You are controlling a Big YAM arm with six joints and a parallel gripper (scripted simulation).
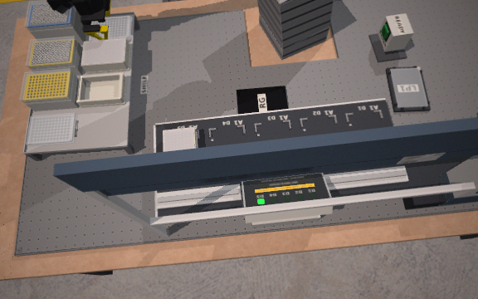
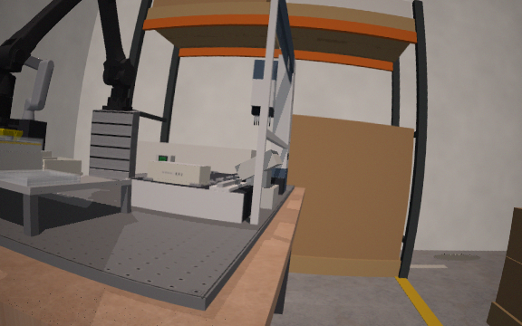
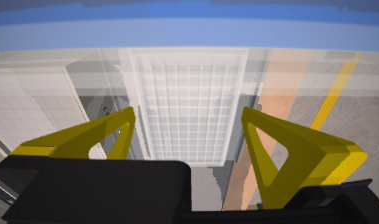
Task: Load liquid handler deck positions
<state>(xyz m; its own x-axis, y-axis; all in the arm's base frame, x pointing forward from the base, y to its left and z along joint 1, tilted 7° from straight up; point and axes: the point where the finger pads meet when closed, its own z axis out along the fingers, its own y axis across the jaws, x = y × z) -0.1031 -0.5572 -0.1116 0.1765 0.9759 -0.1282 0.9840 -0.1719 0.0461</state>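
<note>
The sample plate C15 is 1 cm to the left of my hand and 1 cm below it. Also, from my hand: reservoir (22 cm ahead, 3 cm to the right, 1 cm below); then shelf (15 cm ahead, 9 cm to the right, 2 cm below); then shelf label (18 cm ahead, 7 cm to the left, 8 cm below).
</note>
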